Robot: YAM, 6 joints.
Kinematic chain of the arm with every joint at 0, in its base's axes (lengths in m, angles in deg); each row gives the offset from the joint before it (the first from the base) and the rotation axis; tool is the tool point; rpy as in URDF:
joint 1: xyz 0 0 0.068 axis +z
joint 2: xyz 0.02 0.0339 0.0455 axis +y
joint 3: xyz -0.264 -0.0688 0 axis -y
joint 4: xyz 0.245 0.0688 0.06 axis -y
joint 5: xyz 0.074 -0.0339 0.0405 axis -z
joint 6: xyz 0.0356 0 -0.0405 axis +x
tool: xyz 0 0 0 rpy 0 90 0
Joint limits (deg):
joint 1: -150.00..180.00
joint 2: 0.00..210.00
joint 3: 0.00..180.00
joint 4: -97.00..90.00
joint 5: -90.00..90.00
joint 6: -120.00..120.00
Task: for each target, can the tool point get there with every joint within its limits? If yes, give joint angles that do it. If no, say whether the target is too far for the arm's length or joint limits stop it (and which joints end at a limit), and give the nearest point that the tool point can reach.
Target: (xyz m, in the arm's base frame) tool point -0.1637 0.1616 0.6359
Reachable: yes | joints -50.04 49.93 126.81 61.34 37.52 12.74
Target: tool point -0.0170 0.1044 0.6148
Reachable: yes | joints -62.23 41.45 100.34 29.52 -70.70 -7.85
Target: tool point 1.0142 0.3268 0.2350
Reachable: no: too far | nearest point 0.6107 0.1968 0.1857 | short by 0.427 m
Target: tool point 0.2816 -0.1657 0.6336
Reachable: yes | joints 148.89 53.55 161.78 12.70 5.79 -11.84
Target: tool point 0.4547 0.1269 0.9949
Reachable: no: too far | nearest point 0.2944 0.0822 0.6704 | short by 0.365 m
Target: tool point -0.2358 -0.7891 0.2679
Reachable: no: too far | nearest point -0.1817 -0.6080 0.2316 | short by 0.192 m
